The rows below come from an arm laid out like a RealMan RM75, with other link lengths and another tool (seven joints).
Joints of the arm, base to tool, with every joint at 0 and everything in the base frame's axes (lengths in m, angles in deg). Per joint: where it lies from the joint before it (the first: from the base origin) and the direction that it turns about. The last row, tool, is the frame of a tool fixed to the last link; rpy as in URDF.
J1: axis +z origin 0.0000 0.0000 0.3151
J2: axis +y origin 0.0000 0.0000 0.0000
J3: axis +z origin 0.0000 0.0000 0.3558
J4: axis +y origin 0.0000 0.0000 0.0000
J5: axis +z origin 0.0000 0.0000 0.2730
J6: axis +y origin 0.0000 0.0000 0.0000
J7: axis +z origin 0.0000 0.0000 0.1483
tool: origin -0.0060 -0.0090 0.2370 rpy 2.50 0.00 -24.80
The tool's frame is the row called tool.
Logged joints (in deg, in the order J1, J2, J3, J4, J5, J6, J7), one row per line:
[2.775 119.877 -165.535 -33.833 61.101 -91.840 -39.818]
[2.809 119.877 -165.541 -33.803 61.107 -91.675 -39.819]
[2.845 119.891 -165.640 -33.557 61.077 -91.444 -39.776]
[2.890 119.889 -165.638 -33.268 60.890 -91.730 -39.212]
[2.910 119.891 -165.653 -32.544 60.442 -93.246 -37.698]
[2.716 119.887 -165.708 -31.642 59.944 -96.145 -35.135]
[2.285 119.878 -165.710 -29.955 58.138 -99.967 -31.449]
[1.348 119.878 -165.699 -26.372 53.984 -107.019 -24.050]
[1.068 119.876 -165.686 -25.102 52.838 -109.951 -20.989]
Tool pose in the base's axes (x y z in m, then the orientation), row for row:
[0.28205 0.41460 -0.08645 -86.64 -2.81 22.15]
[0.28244 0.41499 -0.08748 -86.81 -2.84 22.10]
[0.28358 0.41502 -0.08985 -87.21 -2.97 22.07]
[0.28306 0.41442 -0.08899 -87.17 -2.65 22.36]
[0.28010 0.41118 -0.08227 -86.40 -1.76 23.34]
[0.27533 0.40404 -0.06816 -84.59 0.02 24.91]
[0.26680 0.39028 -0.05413 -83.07 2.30 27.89]
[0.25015 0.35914 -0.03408 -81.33 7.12 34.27]
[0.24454 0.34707 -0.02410 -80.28 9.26 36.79]
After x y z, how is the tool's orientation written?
As angles about the fixed x, y, z axes (roll, pitch, yaw), in degrees.
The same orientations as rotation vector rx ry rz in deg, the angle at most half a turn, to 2 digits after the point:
[-84.91 -18.93 15.62]
[-85.08 -18.94 15.54]
[-85.45 -19.09 15.36]
[-85.44 -19.05 15.84]
[-84.74 -18.95 17.40]
[-83.15 -18.35 20.20]
[-81.85 -18.37 24.45]
[-80.73 -18.63 33.25]
[-80.10 -18.36 36.90]

